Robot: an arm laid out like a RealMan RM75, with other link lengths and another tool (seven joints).
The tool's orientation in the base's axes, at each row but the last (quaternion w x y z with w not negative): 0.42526, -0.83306, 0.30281, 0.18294; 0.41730, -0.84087, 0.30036, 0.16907; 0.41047, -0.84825, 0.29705, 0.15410; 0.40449, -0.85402, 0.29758, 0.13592; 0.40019, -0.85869, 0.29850, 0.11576; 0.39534, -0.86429, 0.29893, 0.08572; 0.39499, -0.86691, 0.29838, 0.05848; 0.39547, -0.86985, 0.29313, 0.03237; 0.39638, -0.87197, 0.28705, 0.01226; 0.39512, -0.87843, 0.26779, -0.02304
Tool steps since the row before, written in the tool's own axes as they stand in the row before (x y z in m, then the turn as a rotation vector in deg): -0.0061, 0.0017, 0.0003, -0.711, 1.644, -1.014; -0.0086, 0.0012, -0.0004, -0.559, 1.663, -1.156; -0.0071, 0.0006, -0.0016, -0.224, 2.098, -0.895; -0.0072, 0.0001, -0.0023, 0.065, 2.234, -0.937; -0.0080, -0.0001, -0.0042, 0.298, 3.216, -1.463; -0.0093, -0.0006, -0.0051, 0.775, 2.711, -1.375; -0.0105, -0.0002, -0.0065, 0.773, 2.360, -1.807; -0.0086, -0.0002, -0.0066, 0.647, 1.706, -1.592; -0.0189, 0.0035, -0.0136, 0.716, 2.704, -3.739; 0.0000, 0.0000, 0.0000, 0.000, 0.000, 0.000
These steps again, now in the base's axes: -0.0057, 0.0016, 0.0022, -1.570, -1.331, -0.003; -0.0073, 0.0022, 0.0041, -1.462, -1.509, -0.012; -0.0059, 0.0011, 0.0042, -1.481, -1.641, -0.605; -0.0057, 0.0010, 0.0048, -1.338, -1.856, -0.798; -0.0065, 0.0002, 0.0063, -1.768, -2.845, -1.163; -0.0076, 0.0007, 0.0074, -1.081, -2.737, -1.087; -0.0093, 0.0004, 0.0081, -0.943, -2.868, -0.564; -0.0082, -0.0004, 0.0071, -0.659, -2.318, -0.237; -0.0204, -0.0020, 0.0116, -1.553, -4.371, 0.535; 0.0000, 0.0000, 0.0000, 0.000, 0.000, 0.000
